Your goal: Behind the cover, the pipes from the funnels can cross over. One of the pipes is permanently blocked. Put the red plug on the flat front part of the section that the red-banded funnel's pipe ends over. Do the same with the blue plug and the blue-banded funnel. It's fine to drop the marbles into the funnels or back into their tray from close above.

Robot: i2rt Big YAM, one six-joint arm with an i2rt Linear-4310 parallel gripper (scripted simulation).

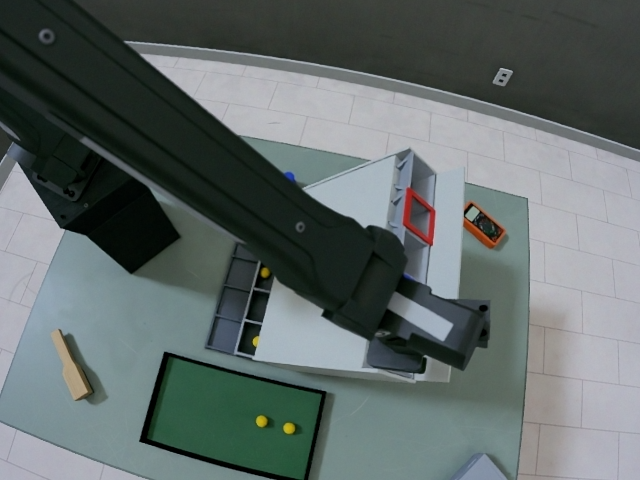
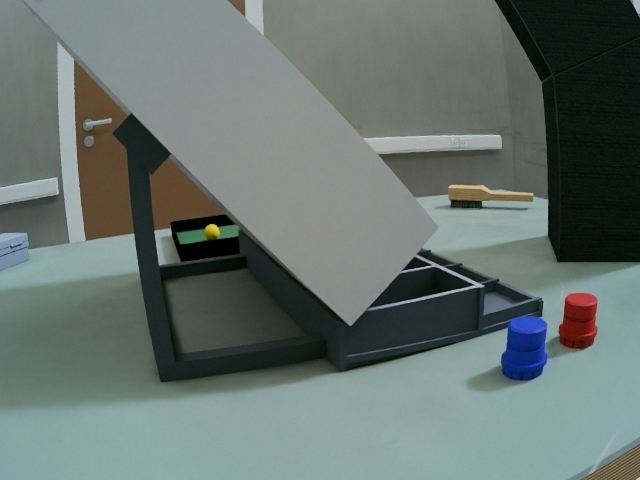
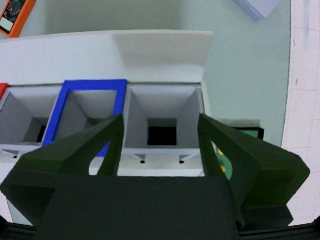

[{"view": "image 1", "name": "gripper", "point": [412,342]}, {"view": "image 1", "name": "wooden brush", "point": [76,379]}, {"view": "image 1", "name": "green marble tray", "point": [202,411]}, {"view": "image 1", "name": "sloped cover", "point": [293,330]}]
